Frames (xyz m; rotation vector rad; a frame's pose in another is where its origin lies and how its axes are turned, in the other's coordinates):
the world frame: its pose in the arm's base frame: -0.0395 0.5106 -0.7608 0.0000 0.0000 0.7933
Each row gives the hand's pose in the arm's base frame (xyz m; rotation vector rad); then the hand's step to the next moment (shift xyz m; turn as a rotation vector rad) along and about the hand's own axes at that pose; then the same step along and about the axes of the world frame.
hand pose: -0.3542 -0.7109 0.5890 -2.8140 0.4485 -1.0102
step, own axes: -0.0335 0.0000 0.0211 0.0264 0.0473 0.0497
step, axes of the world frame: -0.0001 0.0155 -0.0364 -0.0095 -0.0654 -0.0323
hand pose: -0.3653 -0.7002 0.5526 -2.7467 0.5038 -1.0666
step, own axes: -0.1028 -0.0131 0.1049 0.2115 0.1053 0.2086
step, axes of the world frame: 0.0391 0.0337 -0.1381 0.0613 -0.3054 -0.0482
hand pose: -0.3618 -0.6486 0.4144 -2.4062 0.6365 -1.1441
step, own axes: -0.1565 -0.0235 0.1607 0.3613 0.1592 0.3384
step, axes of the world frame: 0.1255 0.0599 -0.1776 0.1079 -0.5050 -0.0608
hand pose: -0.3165 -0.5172 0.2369 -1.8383 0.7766 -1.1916
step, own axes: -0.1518 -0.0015 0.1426 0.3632 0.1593 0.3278
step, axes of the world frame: 0.1719 0.0623 -0.0998 0.0983 -0.5018 -0.0575
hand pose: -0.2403 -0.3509 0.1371 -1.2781 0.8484 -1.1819
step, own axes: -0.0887 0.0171 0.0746 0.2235 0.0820 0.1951
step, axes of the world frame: 0.1107 0.0338 -0.0179 0.0539 -0.3023 -0.0206
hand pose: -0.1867 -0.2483 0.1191 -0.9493 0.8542 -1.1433
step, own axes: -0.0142 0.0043 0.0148 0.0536 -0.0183 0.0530
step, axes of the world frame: 0.0206 0.0033 0.0024 0.0047 -0.0703 0.0326
